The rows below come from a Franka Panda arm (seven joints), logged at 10 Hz.
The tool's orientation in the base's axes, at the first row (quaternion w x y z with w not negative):
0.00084, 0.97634, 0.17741, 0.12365
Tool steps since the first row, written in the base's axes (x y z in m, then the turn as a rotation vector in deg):
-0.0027, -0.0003, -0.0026, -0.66, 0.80, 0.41
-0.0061, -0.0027, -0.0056, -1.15, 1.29, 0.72
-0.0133, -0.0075, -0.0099, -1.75, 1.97, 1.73
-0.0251, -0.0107, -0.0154, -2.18, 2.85, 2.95
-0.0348, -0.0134, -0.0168, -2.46, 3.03, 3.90
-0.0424, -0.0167, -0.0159, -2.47, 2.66, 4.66
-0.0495, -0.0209, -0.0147, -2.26, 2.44, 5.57
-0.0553, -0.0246, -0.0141, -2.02, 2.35, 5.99
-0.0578, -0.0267, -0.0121, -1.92, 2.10, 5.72
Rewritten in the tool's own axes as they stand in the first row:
-0.0032, -0.0008, 0.0019, -0.22, -0.96, -0.52
-0.0078, 0.0002, 0.0038, -0.42, -1.57, -0.92
-0.0170, 0.0020, 0.0061, -0.49, -2.37, -2.02
-0.0302, 0.0006, 0.0084, -0.28, -3.29, -3.27
-0.0402, -0.0003, 0.0073, -0.24, -3.51, -4.25
-0.0481, 0.0002, 0.0045, -0.19, -3.14, -5.00
-0.0557, 0.0018, 0.0014, 0.14, -2.82, -5.84
-0.0621, 0.0033, -0.0007, 0.43, -2.63, -6.20
-0.0646, 0.0045, -0.0034, 0.37, -2.37, -5.92

